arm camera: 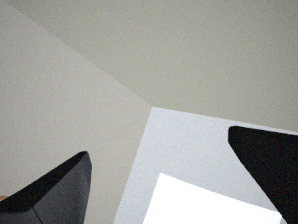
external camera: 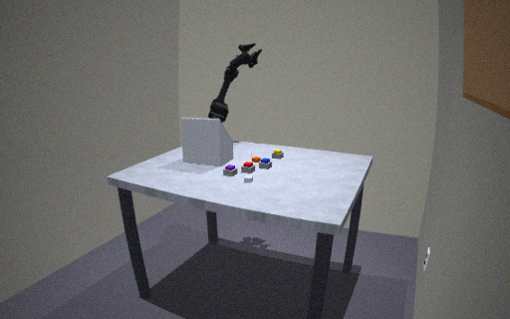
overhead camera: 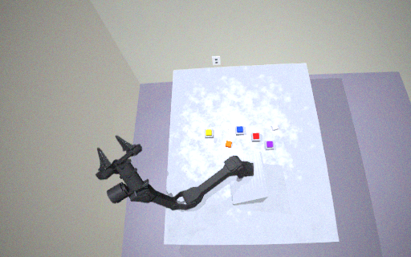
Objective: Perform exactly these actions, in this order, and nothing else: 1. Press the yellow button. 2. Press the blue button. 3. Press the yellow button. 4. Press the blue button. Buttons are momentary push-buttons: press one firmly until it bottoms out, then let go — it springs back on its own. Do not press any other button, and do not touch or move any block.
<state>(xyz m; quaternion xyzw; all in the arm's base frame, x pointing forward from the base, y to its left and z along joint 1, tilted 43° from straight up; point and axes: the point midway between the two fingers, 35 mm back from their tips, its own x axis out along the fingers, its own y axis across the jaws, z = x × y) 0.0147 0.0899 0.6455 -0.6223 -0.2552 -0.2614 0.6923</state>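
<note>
My gripper tip is 27 cm short of the yellow button, 30 cm to the left of it and 57 cm above it. Also, from my gripper tip: orange block (20 cm ahead, 42 cm to the right, 59 cm below); then red button (24 cm ahead, 58 cm to the right, 57 cm below); then blue button (29 cm ahead, 49 cm to the right, 57 cm below).
</note>
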